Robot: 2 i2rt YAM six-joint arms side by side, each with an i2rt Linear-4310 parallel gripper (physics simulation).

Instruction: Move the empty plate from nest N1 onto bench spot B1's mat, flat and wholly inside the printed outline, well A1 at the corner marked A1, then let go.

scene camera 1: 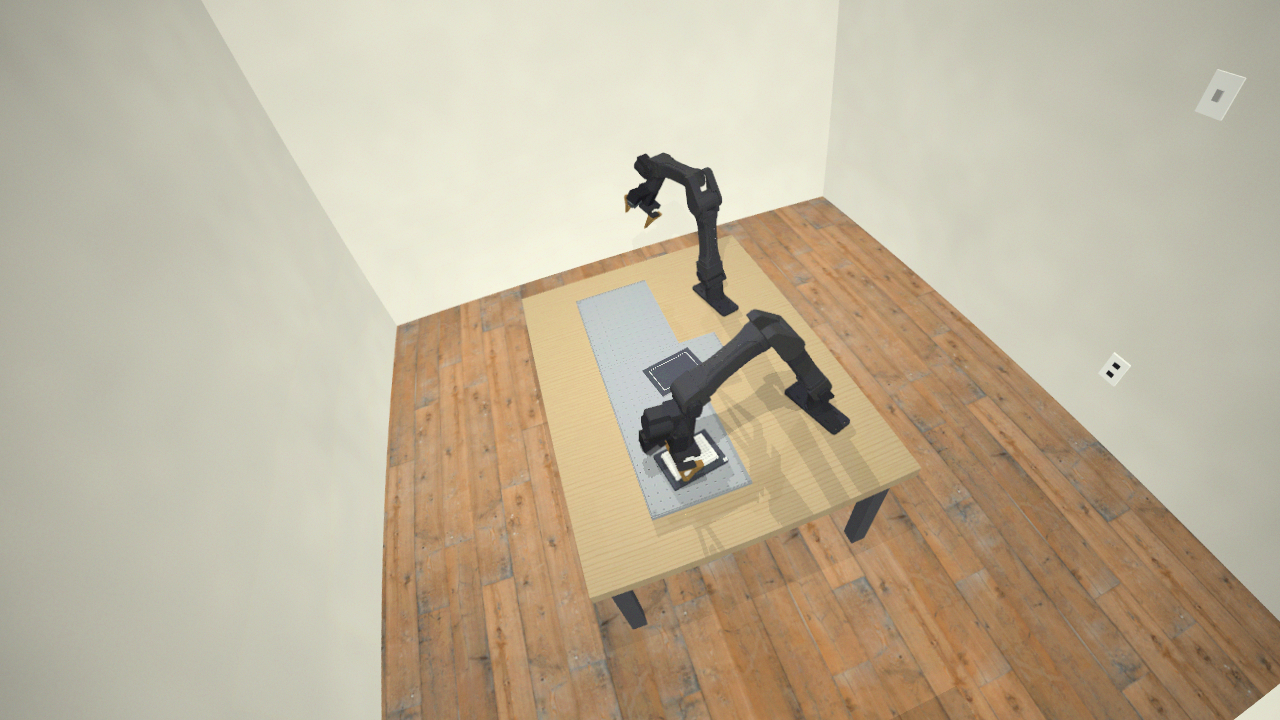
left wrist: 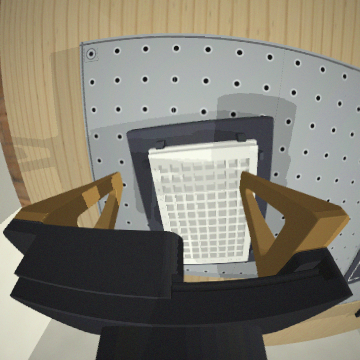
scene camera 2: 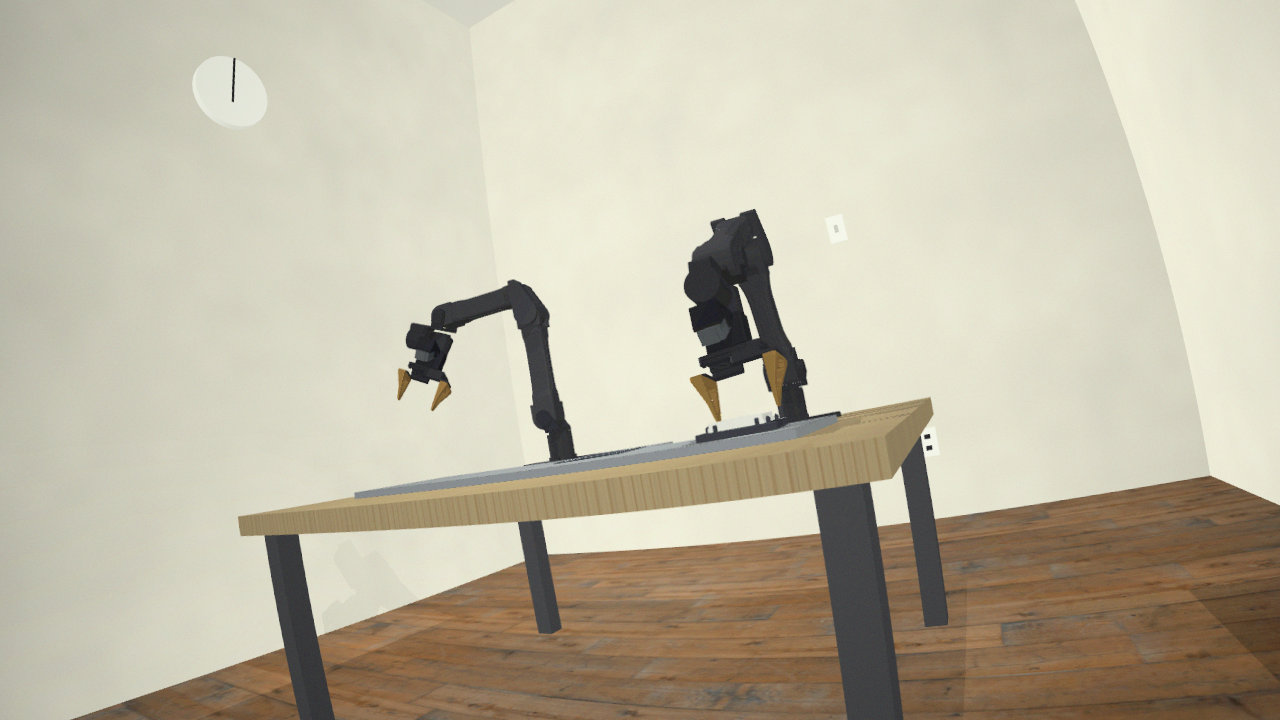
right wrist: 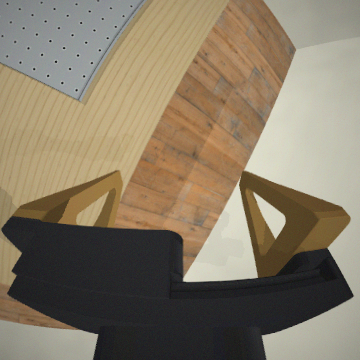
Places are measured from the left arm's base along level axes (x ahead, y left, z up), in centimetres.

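Pixels of known places: left gripper, fingertip midpoint: (scene camera 1: 679, 466) (left wrist: 180, 177) (scene camera 2: 748, 414); right gripper, fingertip midpoint: (scene camera 1: 635, 220) (scene camera 2: 414, 405) (right wrist: 180, 176); left arm's base, origin of the base link: (scene camera 1: 816, 407); right arm's base, origin of the base link: (scene camera 1: 714, 298).
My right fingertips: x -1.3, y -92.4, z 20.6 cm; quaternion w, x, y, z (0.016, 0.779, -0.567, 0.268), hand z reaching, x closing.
Observation:
Ahead of a thing's pixels: the offset from my right fingertips to its top centre. Level surfaces: height alone.
The white gridded plate @(dx +40.3, dy +83.8, dz -16.7 cm) (scene camera 1: 707, 444) (scene camera 2: 738, 424) (left wrist: 205, 200) lies in the dark nest @(dx +40.3, dy +83.9, dz -17.1 cm) (scene camera 2: 742, 434) (left wrist: 138, 155), with small clips showing at its far edge in the left wrist view. My left gripper (scene camera 1: 690, 461) (scene camera 2: 748, 411) (left wrist: 180, 177) is open just above the plate; in the left wrist view one finger overlaps the plate's right edge and the other stands off its left side. The dark mat with the white printed outline @(dz -19.1 cm) (scene camera 1: 673, 370) is bare where it shows; the left arm hides its right part. My right gripper (scene camera 1: 637, 218) (scene camera 2: 417, 403) (right wrist: 180, 176) is open and empty, high up. Corner marks are unreadable.
A grey perforated board (scene camera 1: 617, 322) (scene camera 2: 429, 483) (left wrist: 175, 95) (right wrist: 60, 40) bears the nest and the mat on the wooden table (scene camera 1: 572, 429) (scene camera 2: 626, 488). The left arm reaches over the table beside the mat. The right arm's base stands at the table's upper side in scene camera 1.

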